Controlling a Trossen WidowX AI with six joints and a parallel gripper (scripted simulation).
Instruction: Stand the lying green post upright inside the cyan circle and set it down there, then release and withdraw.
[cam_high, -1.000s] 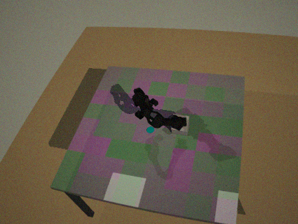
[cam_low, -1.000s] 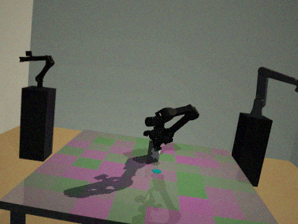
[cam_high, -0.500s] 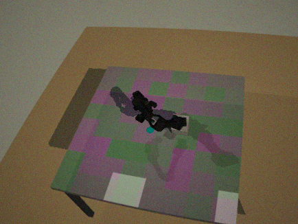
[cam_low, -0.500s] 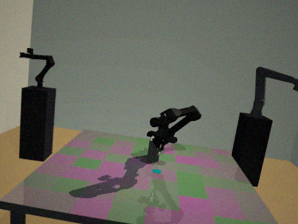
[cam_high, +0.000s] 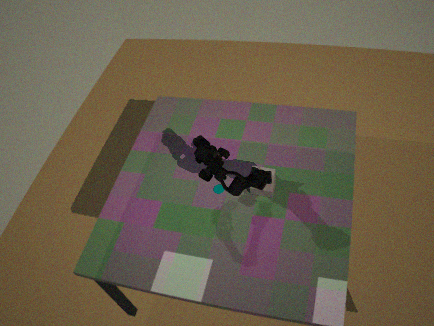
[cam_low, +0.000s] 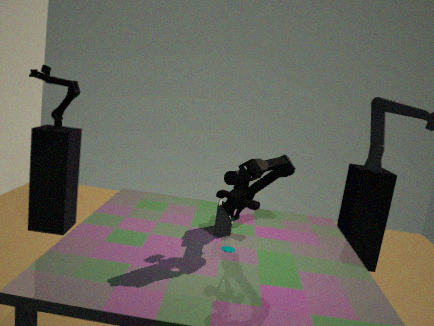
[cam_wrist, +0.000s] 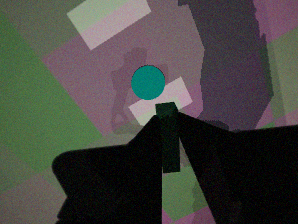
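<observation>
The cyan circle lies 14 cm below my gripper tip and 1 cm ahead of it. Also, from my gripper tip: green post 2 cm behind, 1 cm to the left.
</observation>
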